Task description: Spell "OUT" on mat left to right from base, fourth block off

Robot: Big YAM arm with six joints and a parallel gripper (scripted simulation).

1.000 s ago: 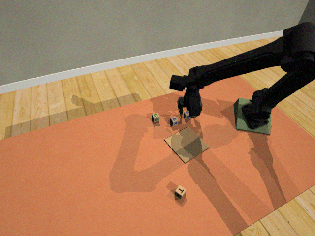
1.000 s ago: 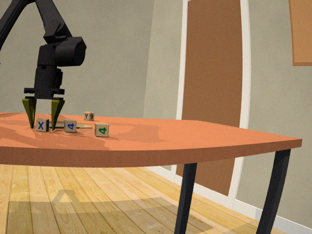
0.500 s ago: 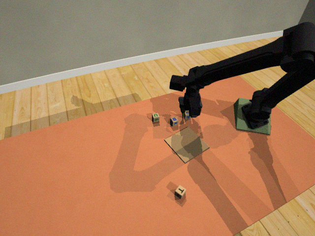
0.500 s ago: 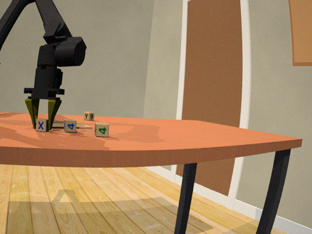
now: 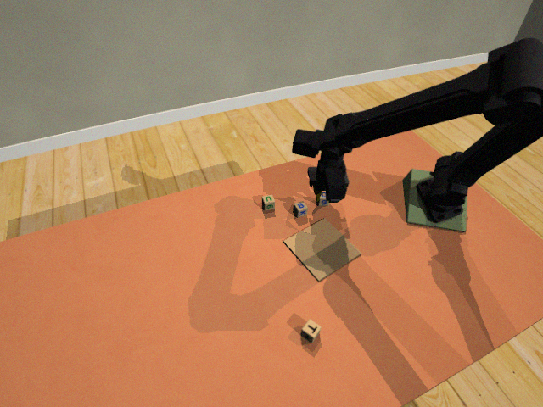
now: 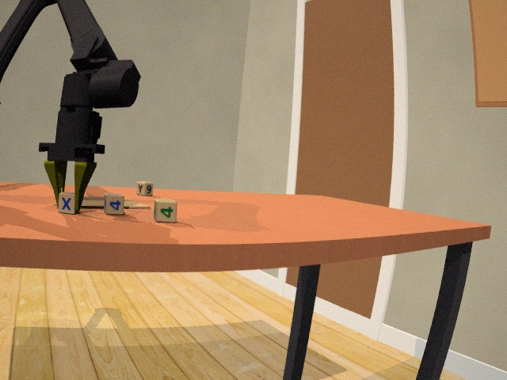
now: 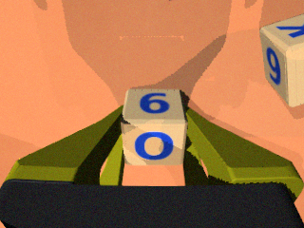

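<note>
Right now the tan mat is 60 mm ahead of my hand, 150 mm to the left of it and 10 mm below it. From my hand the other things lie so: O block right at my hand; then wooden block 80 mm ahead, 20 mm to the left.
</note>
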